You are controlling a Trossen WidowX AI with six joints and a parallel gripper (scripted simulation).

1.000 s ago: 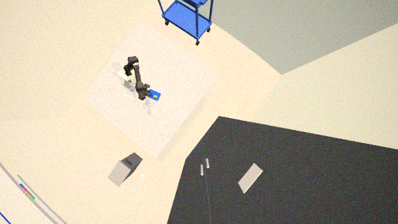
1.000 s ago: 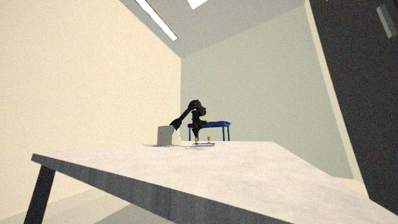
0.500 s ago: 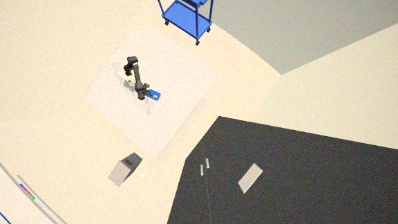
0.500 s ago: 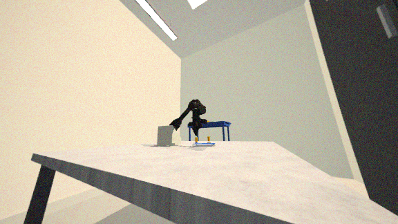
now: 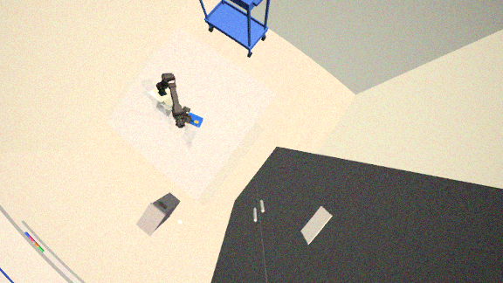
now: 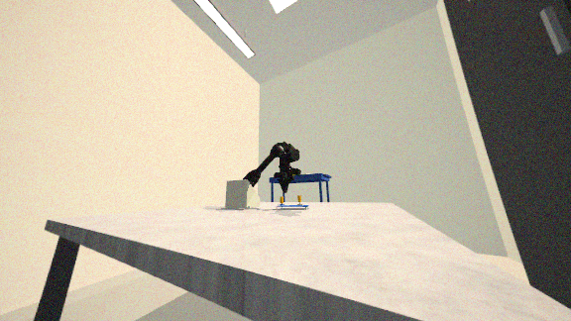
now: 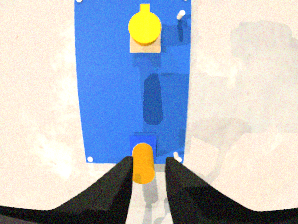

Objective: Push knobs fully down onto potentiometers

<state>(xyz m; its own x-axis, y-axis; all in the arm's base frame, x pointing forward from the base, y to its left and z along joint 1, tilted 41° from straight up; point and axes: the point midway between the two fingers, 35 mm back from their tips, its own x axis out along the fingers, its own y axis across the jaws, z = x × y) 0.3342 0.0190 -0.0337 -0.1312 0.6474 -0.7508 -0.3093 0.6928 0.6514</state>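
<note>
My gripper tip is now 2 cm past the orange knob and 4 cm above it.
</note>
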